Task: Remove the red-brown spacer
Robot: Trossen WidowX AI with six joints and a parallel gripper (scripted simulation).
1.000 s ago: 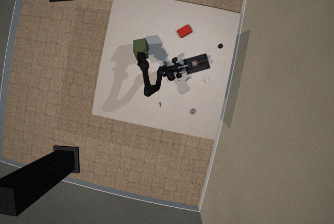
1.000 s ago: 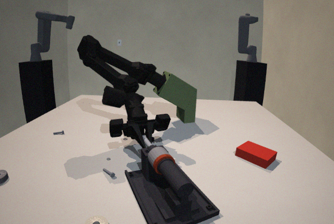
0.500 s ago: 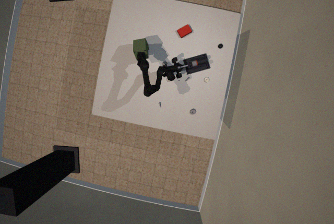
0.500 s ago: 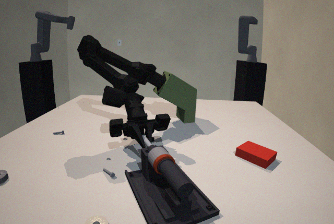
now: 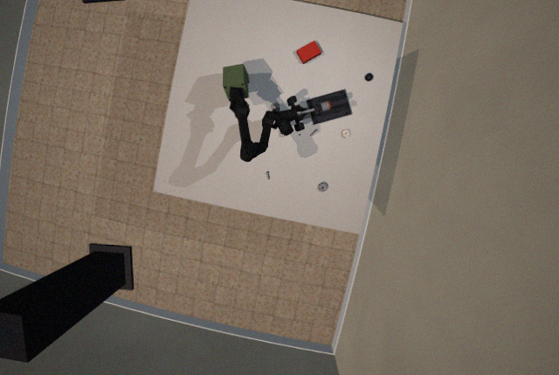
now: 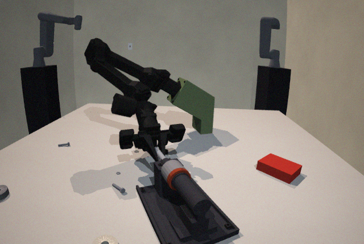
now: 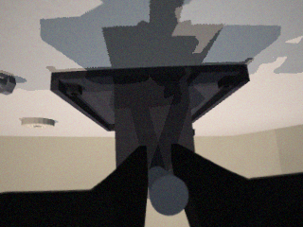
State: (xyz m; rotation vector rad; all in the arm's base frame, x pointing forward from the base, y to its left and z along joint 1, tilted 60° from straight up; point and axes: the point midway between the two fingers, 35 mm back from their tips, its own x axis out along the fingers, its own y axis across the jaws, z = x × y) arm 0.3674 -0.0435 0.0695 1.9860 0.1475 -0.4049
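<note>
My hand is 90 mm short of the thin grey shaft and 30 mm to the right of it. Also, from my hand: black disc 390 mm ahead, 230 mm to the left, 70 mm below; then red block 30 mm ahead, 370 mm to the left, 70 mm below; then red-brown spacer 140 mm ahead, 40 mm to the left.
</note>
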